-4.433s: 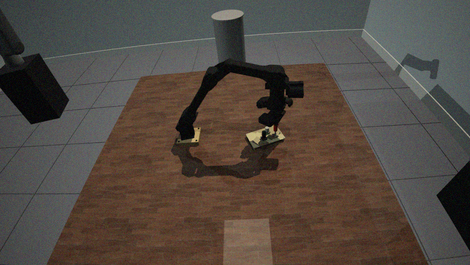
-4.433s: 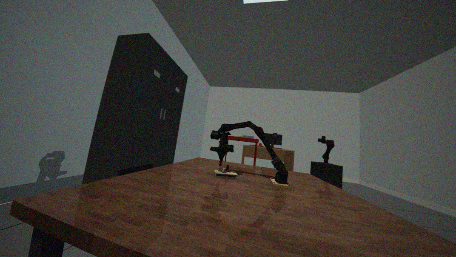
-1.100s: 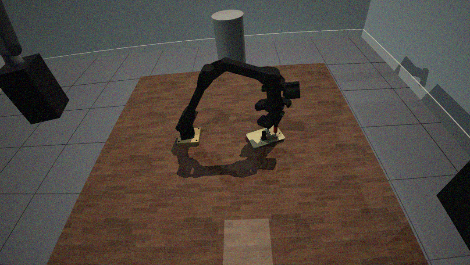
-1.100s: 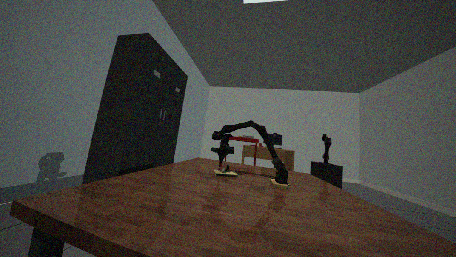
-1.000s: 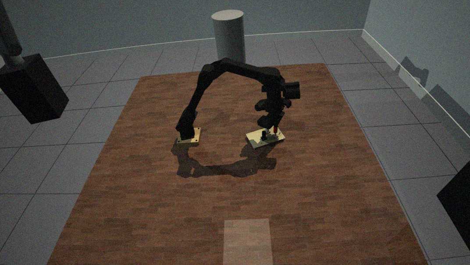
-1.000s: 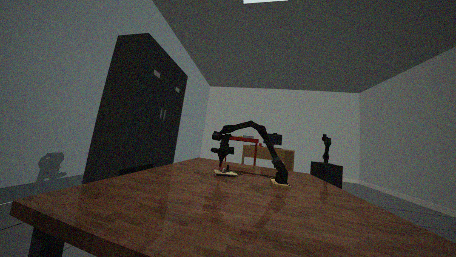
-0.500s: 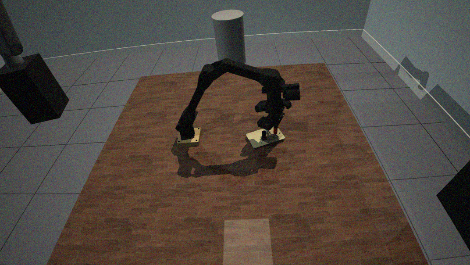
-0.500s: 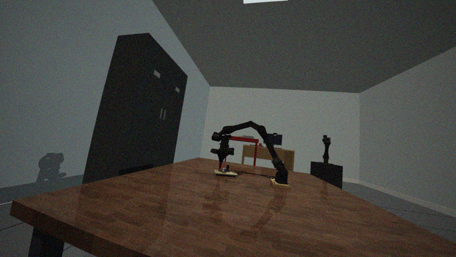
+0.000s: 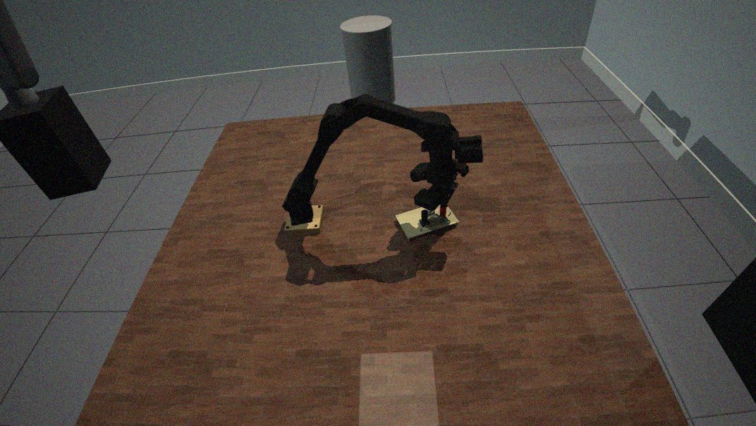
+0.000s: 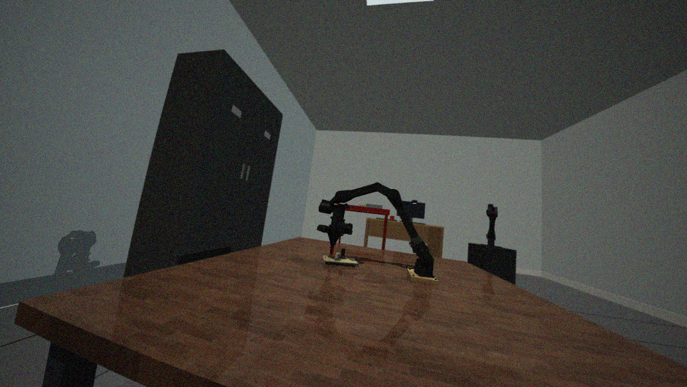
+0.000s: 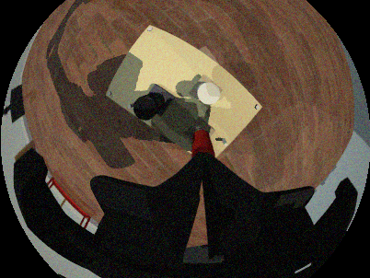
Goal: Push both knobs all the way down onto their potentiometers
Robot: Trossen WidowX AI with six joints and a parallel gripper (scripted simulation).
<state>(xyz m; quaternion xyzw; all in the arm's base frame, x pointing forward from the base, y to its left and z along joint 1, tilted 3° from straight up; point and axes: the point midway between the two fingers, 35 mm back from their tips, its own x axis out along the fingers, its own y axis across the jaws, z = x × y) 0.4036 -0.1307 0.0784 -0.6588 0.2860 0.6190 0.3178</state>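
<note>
My gripper tip is now 2 cm above the red knob. From my gripper tip the other things lie so: dark knob 6 cm behind, 2 cm below.
</note>
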